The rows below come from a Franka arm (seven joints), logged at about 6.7 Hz.
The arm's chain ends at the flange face. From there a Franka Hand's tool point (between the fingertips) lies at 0.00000 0.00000 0.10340 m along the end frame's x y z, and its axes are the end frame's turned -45 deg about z.
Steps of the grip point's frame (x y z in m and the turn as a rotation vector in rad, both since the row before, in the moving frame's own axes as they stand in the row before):
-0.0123, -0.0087, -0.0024, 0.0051, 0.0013, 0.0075
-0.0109, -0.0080, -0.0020, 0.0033, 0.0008, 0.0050
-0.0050, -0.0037, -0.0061, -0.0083, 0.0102, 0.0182
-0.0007, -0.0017, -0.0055, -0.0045, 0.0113, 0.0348
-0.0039, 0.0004, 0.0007, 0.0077, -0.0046, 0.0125
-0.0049, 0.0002, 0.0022, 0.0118, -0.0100, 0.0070
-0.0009, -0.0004, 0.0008, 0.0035, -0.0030, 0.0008
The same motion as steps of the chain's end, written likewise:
-0.0146, 0.0030, -0.0024, 0.0045, -0.0027, 0.0075
-0.0132, 0.0024, -0.0020, 0.0029, -0.0018, 0.0050
-0.0075, 0.0010, -0.0061, 0.0013, 0.0131, 0.0182
-0.0029, -0.0002, -0.0055, 0.0048, 0.0112, 0.0348
-0.0016, 0.0033, 0.0007, 0.0022, -0.0087, 0.0125
-0.0017, 0.0037, 0.0022, 0.0013, -0.0154, 0.0070
-0.0004, 0.0004, 0.0008, 0.0004, -0.0046, 0.0008

